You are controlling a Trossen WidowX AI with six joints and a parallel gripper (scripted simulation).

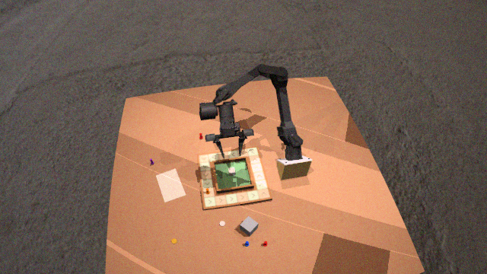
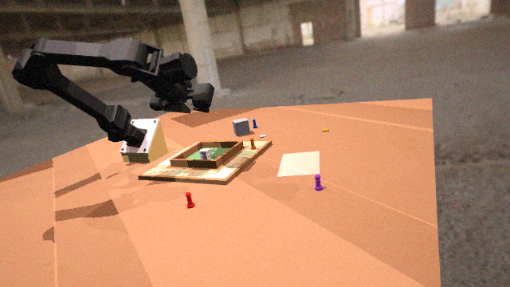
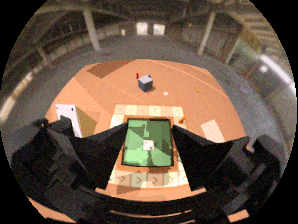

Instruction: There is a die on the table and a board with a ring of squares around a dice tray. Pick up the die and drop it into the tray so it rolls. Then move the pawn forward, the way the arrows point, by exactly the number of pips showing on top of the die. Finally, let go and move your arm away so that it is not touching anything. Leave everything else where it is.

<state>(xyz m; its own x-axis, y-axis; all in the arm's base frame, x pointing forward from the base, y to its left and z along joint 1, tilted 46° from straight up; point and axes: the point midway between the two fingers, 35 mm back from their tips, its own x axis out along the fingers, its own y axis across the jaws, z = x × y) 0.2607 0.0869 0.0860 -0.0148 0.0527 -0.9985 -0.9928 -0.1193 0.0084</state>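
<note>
Now: gripper tip 11 cm short of the orange pawn, 8 cm to the right of it and 12 cm above it. From my gripper tip the other things lie so: grey block (5 cm behind, 25 cm to the left, 12 cm below); white disc (6 cm ahead, 22 cm to the left, 15 cm below); green floor (14 cm below).
</note>
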